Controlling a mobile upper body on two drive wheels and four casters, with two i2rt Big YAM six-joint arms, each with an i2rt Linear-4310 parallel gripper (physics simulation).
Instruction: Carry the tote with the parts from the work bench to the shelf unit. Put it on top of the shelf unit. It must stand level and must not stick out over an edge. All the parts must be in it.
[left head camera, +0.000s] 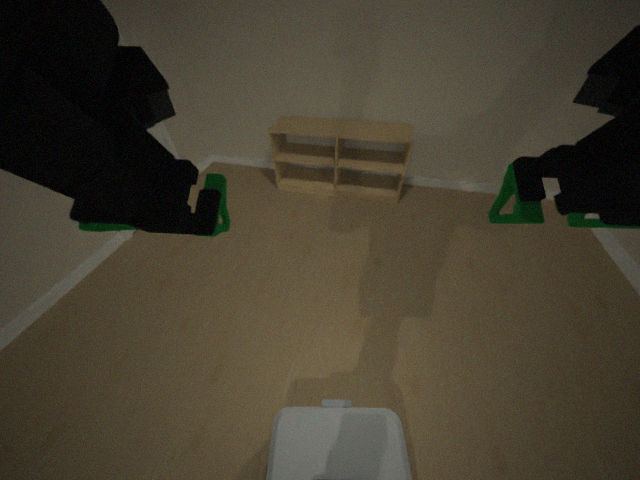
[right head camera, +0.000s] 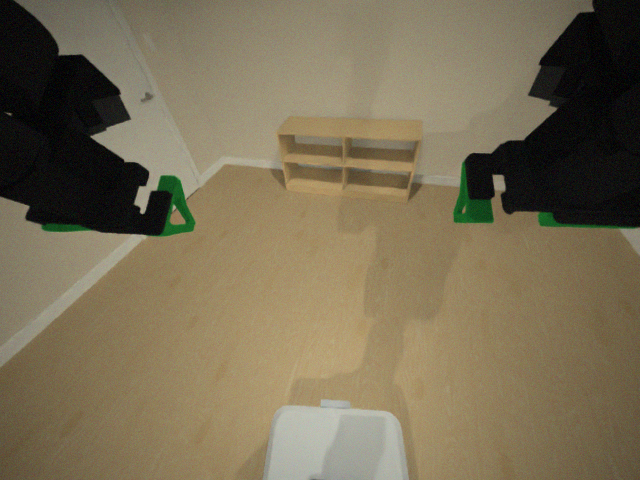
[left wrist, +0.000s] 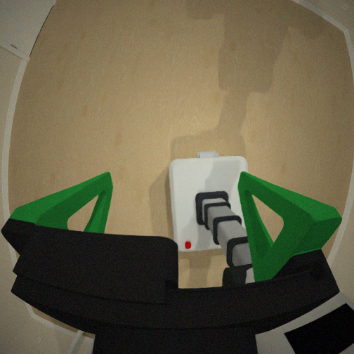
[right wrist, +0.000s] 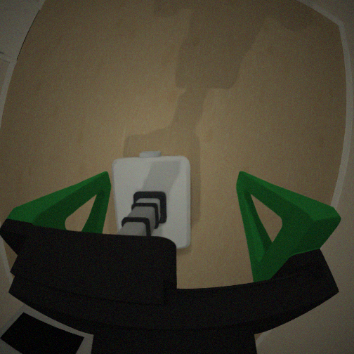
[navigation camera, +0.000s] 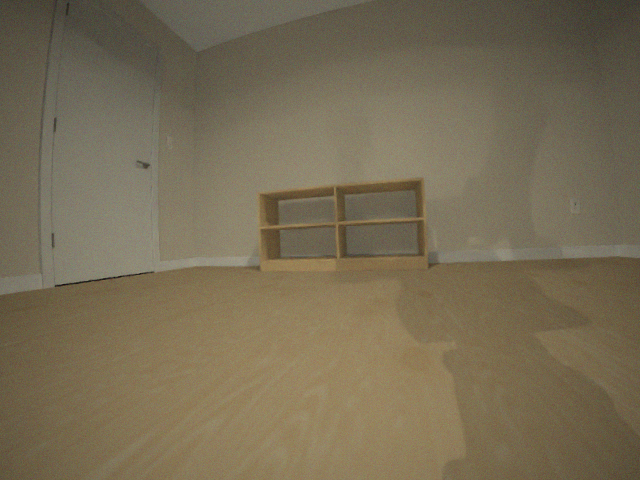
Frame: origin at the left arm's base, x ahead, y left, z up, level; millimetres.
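Seen in the pictures: left gripper, between the fingertips: (left head camera: 192, 224) (right head camera: 160, 225); right gripper, between the fingertips: (left head camera: 529, 219) (right head camera: 496, 219).
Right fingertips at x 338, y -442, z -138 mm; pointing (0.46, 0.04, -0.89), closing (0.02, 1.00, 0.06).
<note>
A point is followed by its place in that frame.
The light wood shelf unit (left head camera: 341, 128) @[x 2293, y -318, z -800 mm] (right head camera: 351, 127) @[x 2297, y -341, z -800 mm] (navigation camera: 339, 206) @[x 2242, y -303, z -946 mm] stands upright against the far wall, with two open compartments above two lower ones. No item shows on its top board or in its compartments. My left gripper (left head camera: 161, 221) (right head camera: 118, 222) (left wrist: 175, 178) is open, with its green fingers wide apart and no thing between them. My right gripper (left head camera: 555, 209) (right head camera: 522, 211) (right wrist: 173, 178) is open and empty too. Both are held high, well apart from the shelf unit. The tote, the parts and the work bench do not show.
My white wheeled base (left head camera: 305, 439) @[x 214, y -101, z -1150 mm] (right head camera: 305, 439) @[x 212, y -111, z -1150 mm] (left wrist: 187, 190) (right wrist: 177, 230) stands on the wood floor, some distance from the shelf unit. A white door (right head camera: 77, 56) (navigation camera: 103, 155) @[x 1933, y 1410, z -498 mm] is in the wall at the left. White baseboards run along the walls.
</note>
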